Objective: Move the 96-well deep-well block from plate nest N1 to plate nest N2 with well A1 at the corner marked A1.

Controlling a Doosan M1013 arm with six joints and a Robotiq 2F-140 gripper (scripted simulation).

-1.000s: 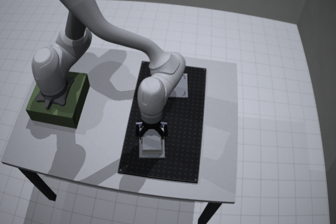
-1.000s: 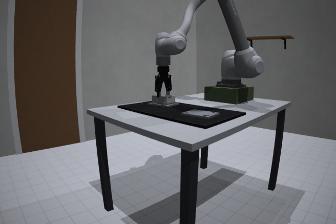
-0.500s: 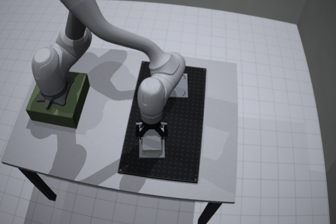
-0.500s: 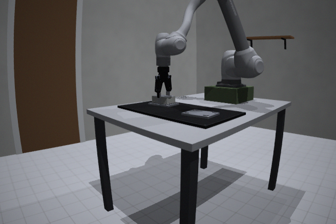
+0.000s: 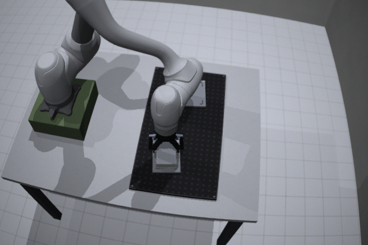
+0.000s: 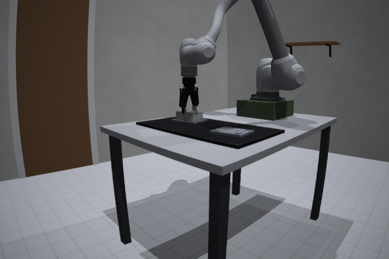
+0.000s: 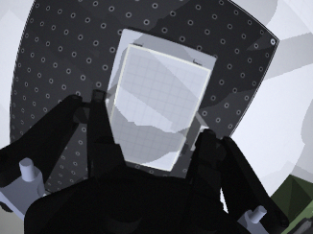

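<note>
Right now the 96-well deep-well block is 1 cm below my hand. From my hand the other things lie so: plate nest N2: 4 cm below; plate nest N1: 37 cm to the left, 8 cm ahead, 4 cm below.
</note>
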